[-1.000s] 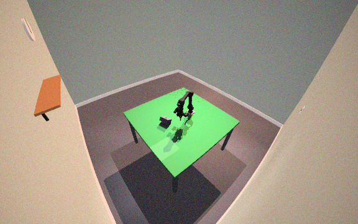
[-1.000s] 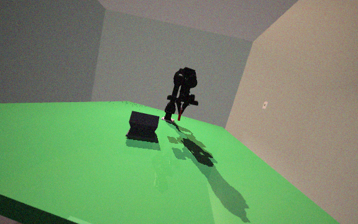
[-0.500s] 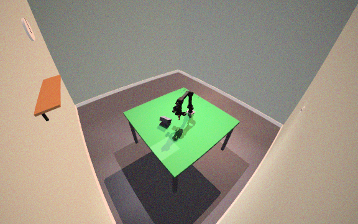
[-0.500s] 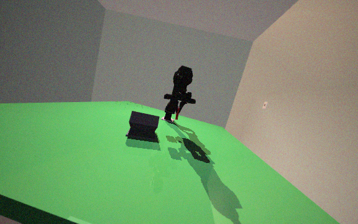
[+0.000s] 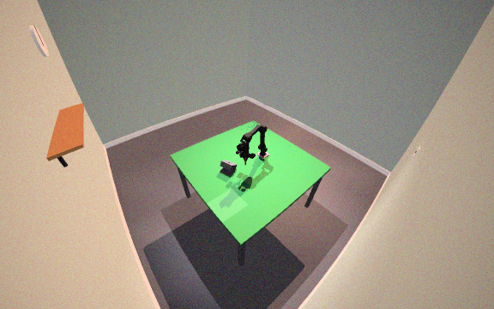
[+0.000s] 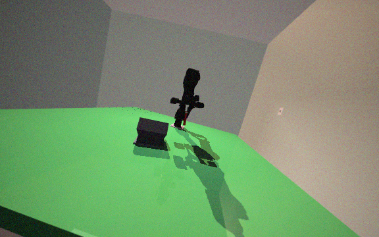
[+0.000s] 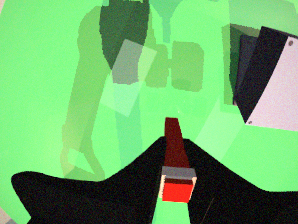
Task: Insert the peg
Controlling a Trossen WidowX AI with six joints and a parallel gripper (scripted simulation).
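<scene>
Right now the sloped panel is 9 cm ahead of my gripper tip, 15 cm to the right of it and 8 cm below it. The rest, counted from my gripper tip: red square-sided peg: 2 cm above.
</scene>
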